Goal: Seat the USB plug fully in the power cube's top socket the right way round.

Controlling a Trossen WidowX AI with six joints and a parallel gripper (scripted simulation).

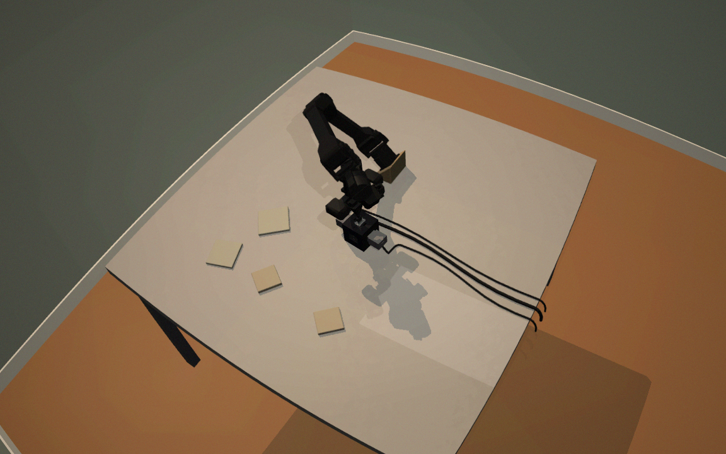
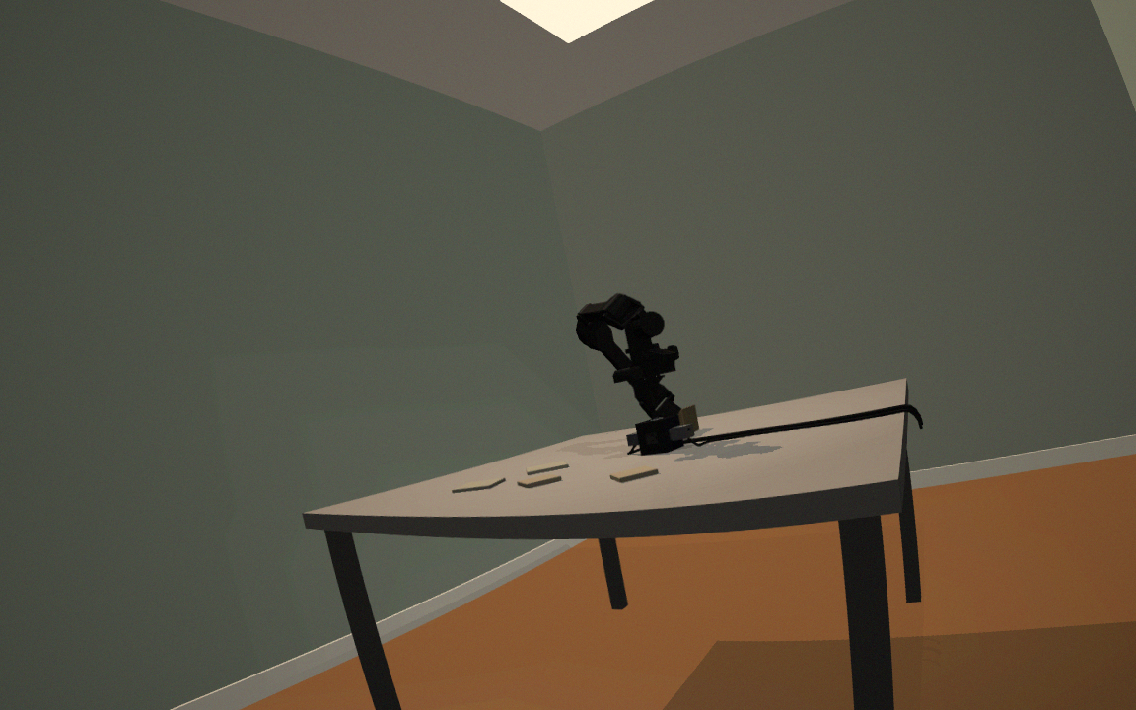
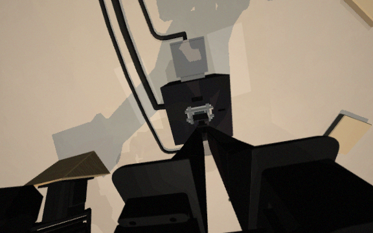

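The dark USB plug lies 20 mm below my gripper tip. Also, from my gripper tip: socket 40 mm below, 10 mm to the left.
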